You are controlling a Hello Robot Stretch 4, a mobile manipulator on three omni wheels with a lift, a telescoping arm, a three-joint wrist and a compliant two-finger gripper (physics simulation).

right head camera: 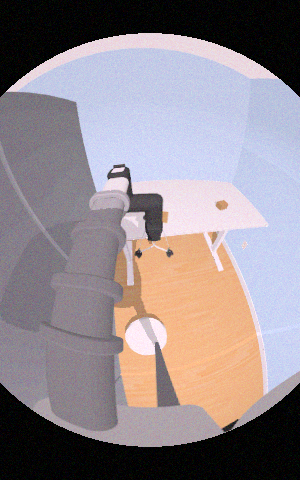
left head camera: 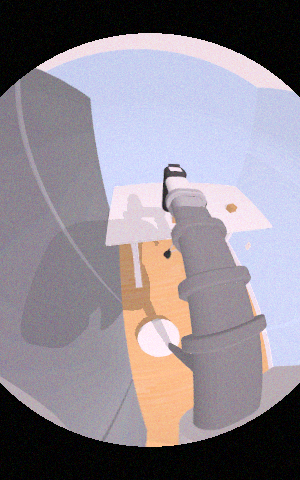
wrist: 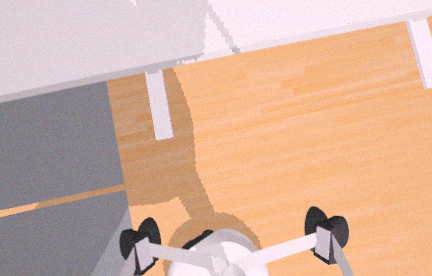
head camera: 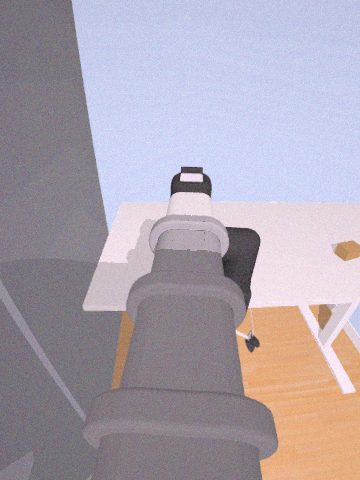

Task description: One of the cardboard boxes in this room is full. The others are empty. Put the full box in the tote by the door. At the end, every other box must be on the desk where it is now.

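Places are measured from the robot's base along level axes (x back, y left, z down), in centimetres.
Pixels of known places: gripper, fingertip midpoint: (right head camera: 153, 255) (left head camera: 180, 256) (wrist: 231, 229); robot's base, link origin: (right head camera: 146, 335) (left head camera: 157, 336).
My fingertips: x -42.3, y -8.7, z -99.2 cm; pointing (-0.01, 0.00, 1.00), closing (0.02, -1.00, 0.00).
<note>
Ahead of a thing's pixels: the offset from my fingertips to its top centre. Level surfaces: height alone.
A cardboard box @(dx -48.6, dy -59.7, dz +2.0 cm) (head camera: 348, 250) (left head camera: 231, 208) (right head camera: 221, 205) sits on the right part of the white desk @(dz +7.0 cm) (head camera: 300, 225) (left head camera: 250, 215) (right head camera: 195, 200) (wrist: 325, 15). A second cardboard box @(dx -33.2, dy -6.0, dz +2.0 cm) (left head camera: 174, 219) (right head camera: 165, 217) shows as a small orange patch, mostly hidden behind my arm and wrist; the head camera view does not show it. My gripper (right head camera: 154, 253) (wrist: 231, 229) is open and empty. Its fingers are seen against the floor in front of the desk's front edge, left of the desk's middle. Neither box shows in the wrist view. The tote and the door do not show.
My extended arm (head camera: 185, 325) (left head camera: 220, 300) (right head camera: 85, 300) reaches toward the desk and covers part of it. A large grey surface (head camera: 45, 150) (left head camera: 55, 150) (right head camera: 40, 150) stands at the left. A white round object (left head camera: 158, 337) (right head camera: 145, 336) stands before the desk. Desk legs (head camera: 327, 350) (right head camera: 215, 255) (wrist: 160, 107) stand below.
</note>
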